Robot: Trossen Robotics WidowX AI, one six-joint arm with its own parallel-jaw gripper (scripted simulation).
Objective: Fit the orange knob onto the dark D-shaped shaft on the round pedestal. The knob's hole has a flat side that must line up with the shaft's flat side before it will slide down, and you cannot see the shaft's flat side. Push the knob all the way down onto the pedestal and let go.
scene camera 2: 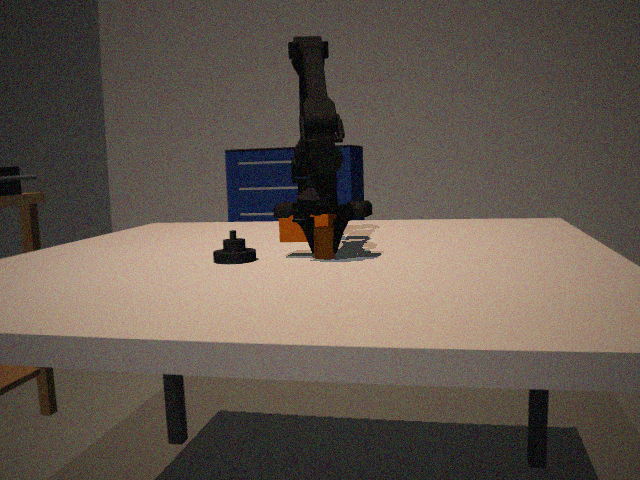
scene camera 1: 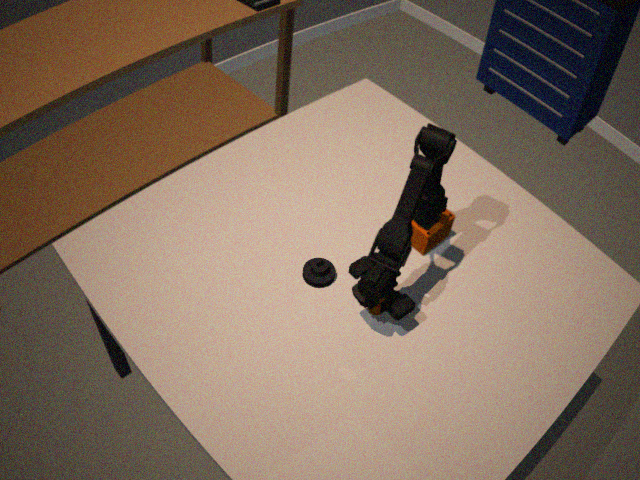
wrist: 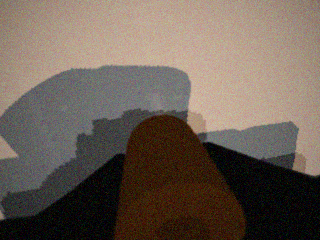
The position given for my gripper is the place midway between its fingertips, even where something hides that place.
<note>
I see my gripper [scene camera 2: 324,253], an orange knob [wrist: 168,178] and a dark round pedestal [scene camera 2: 234,252].
My gripper shows as well in scene camera 1 [scene camera 1: 376,306] and in the wrist view [wrist: 164,156]. The dark round pedestal also shows in scene camera 1 [scene camera 1: 318,272].
</note>
